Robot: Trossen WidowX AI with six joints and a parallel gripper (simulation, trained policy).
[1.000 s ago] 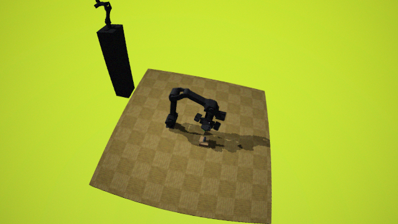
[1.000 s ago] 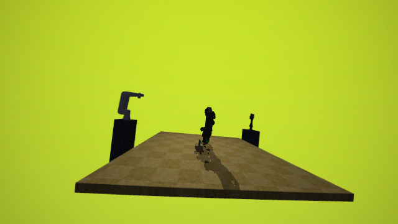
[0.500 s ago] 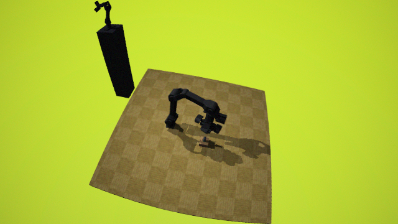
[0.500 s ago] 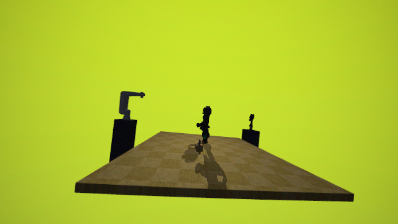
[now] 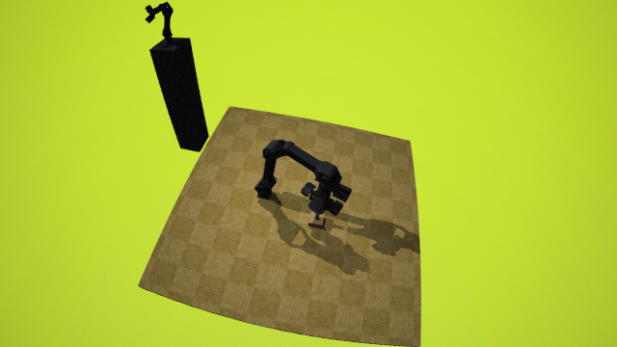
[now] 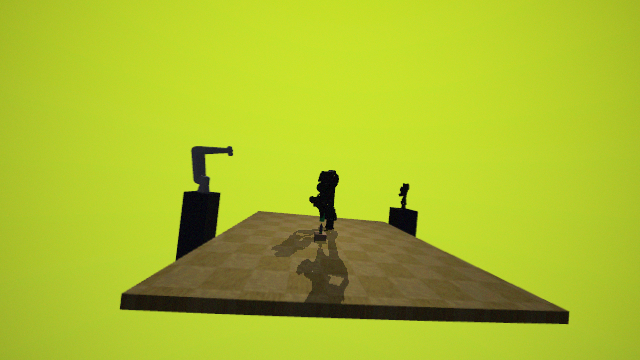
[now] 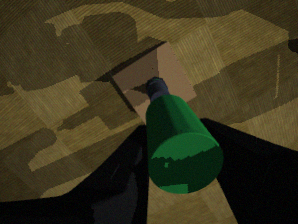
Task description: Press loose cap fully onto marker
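Right now my gripper tip is 11 cm above the holder block. Round my gripper tip: green cap: 1 cm above.
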